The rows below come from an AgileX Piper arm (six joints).
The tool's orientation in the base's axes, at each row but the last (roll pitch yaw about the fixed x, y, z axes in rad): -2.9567 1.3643 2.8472; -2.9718 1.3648 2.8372; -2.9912 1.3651 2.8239; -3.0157 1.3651 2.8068; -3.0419 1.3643 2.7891
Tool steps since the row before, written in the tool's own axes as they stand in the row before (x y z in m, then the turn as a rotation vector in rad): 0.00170 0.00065 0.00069 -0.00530 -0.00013 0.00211; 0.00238 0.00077 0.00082 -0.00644 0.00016 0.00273; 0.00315 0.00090 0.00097 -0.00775 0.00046 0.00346; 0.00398 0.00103 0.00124 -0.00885 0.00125 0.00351; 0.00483 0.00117 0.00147 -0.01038 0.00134 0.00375
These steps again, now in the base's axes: 0.00056 0.00036 -0.00183 0.00281 -0.00139 0.00477; 0.00060 0.00046 -0.00252 0.00370 -0.00148 0.00575; 0.00064 0.00057 -0.00331 0.00473 -0.00162 0.00687; 0.00077 0.00065 -0.00417 0.00533 -0.00101 0.00792; 0.00087 0.00076 -0.00505 0.00588 -0.00114 0.00937
